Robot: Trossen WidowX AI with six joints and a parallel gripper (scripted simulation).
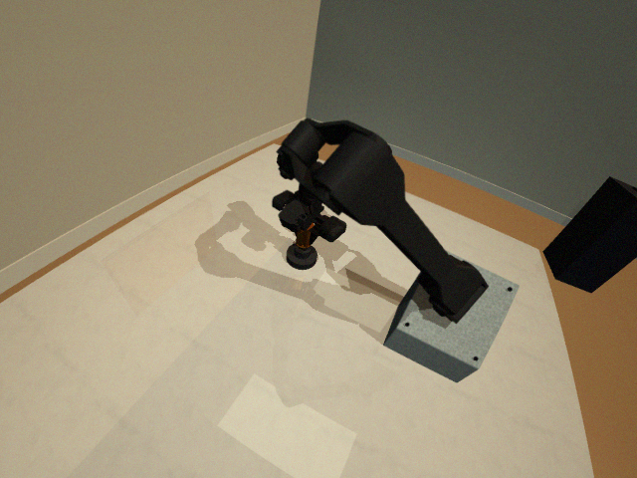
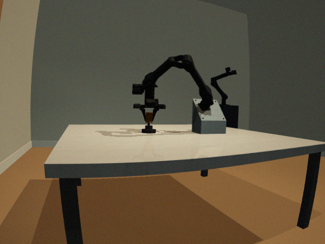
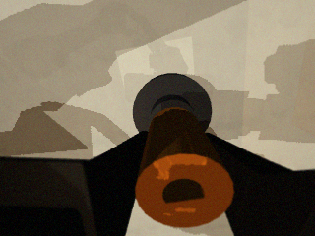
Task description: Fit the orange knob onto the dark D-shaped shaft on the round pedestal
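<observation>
Now: gripper tip 20 mm below the orange knob. The rest, counted from my gripper tip: pedestal (40 mm below).
</observation>
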